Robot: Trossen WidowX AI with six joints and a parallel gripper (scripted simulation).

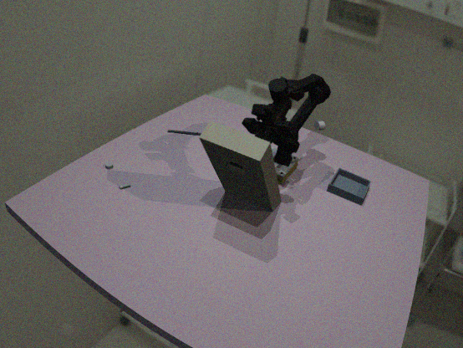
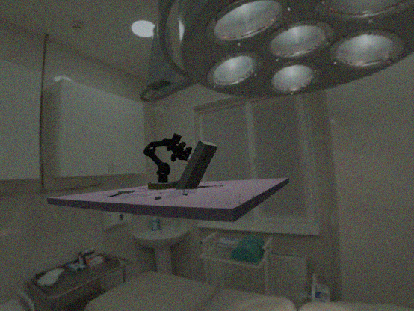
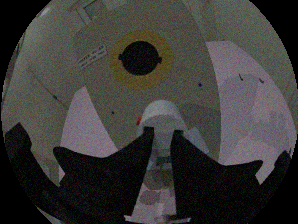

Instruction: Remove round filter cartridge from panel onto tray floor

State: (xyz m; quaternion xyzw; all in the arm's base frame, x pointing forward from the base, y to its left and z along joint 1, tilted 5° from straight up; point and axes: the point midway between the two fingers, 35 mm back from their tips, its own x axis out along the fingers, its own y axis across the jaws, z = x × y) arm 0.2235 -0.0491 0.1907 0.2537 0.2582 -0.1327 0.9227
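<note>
Right now my gripper tip is 1 cm short of the round filter cartridge and 1 cm above it. From my gripper tip the other things lie so: dark tray (28 cm behind, 33 cm to the left, 19 cm below); service panel (5 cm ahead, 1 cm to the right, 5 cm below).
</note>
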